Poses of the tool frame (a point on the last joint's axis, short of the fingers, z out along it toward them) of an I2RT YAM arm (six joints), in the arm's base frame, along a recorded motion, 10 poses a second.
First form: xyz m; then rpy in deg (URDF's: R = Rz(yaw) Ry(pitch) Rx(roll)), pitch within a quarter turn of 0, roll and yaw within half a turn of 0.
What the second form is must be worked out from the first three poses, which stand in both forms.
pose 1, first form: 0.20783 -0.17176 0.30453 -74.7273 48.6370 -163.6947
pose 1, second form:
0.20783 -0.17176 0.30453
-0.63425 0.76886 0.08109
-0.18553 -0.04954 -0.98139
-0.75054 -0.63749 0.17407

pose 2, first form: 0.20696 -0.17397 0.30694 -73.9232 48.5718 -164.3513
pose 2, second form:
0.20696 -0.17397 0.30694
-0.63715 0.76845 0.05925
-0.17848 -0.07232 -0.98128
-0.74979 -0.63580 0.18324

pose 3, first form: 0.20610 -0.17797 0.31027 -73.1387 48.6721 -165.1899
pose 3, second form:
0.20610 -0.17797 0.31027
-0.63843 0.76893 0.03405
-0.16880 -0.09672 -0.98089
-0.75094 -0.63198 0.19154

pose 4, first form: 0.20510 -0.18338 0.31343 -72.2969 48.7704 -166.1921
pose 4, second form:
0.20510 -0.18338 0.31343
-0.64003 0.76833 0.00528
-0.15730 -0.12430 -0.97970
-0.75207 -0.62787 0.20042

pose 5, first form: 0.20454 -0.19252 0.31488 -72.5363 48.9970 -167.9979
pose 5, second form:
0.20454 -0.19252 0.31488
-0.64176 0.76656 -0.02317
-0.13643 -0.14384 -0.98015
-0.75468 -0.62586 0.19690

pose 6, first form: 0.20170 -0.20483 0.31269 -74.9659 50.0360 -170.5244
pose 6, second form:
0.20170 -0.20483 0.31269
-0.63354 0.77282 -0.03711
-0.10574 -0.13400 -0.98532
-0.76645 -0.62032 0.16661

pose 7, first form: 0.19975 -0.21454 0.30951 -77.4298 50.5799 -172.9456
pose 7, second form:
0.19975 -0.21454 0.30951
-0.63019 0.77501 -0.04699
-0.07799 -0.12339 -0.98929
-0.77251 -0.61978 0.13820

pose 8, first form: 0.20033 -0.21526 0.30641 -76.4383 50.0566 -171.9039
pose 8, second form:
0.20033 -0.21526 0.30641
-0.63563 0.77090 -0.04108
-0.09042 -0.12719 -0.98775
-0.76668 -0.62413 0.15055

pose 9, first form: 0.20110 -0.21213 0.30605 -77.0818 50.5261 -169.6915
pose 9, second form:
0.20110 -0.21213 0.30605
-0.62547 0.78024 0.00464
-0.11376 -0.08531 -0.98984
-0.77191 -0.61964 0.14212

